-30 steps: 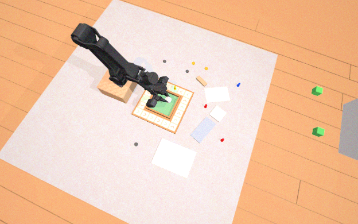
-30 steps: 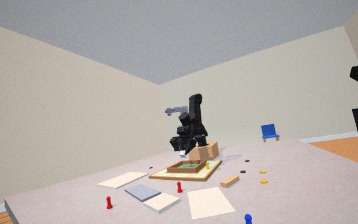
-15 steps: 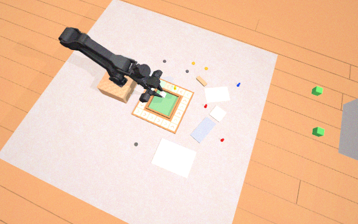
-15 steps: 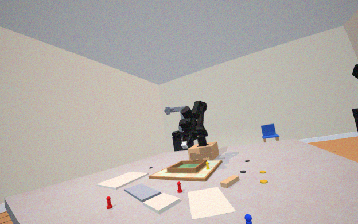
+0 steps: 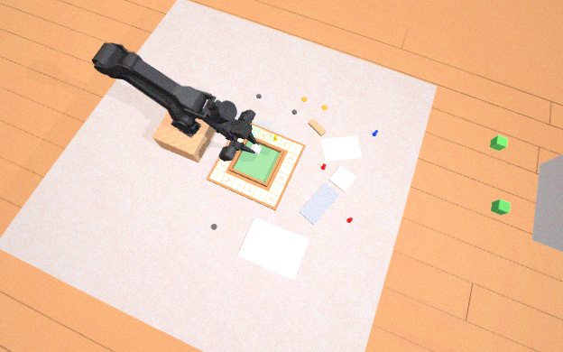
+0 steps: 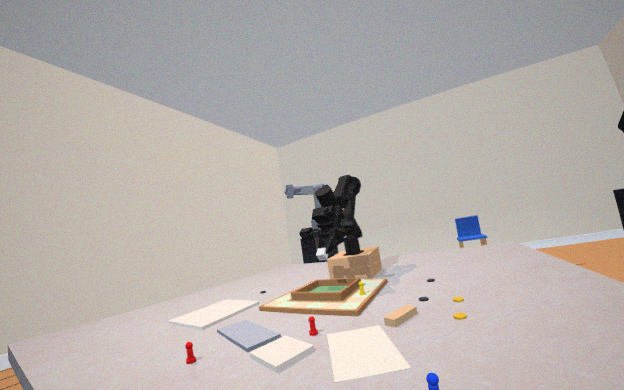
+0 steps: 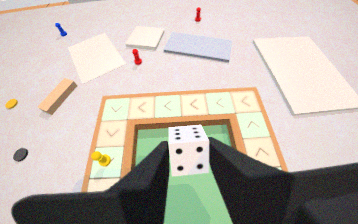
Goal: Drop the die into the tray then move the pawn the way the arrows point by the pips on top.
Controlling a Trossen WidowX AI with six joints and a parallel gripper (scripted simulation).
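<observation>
My gripper tip is now 10 mm above the white die. The rest, counted from my gripper tip: wooden block: 260 mm to the left, 120 mm below, 120 mm ahead; then yellow pawn: 120 mm to the left, 100 mm below, 10 mm ahead; then blue pawn: 360 mm to the left, 330 mm ahead, 110 mm below.
</observation>
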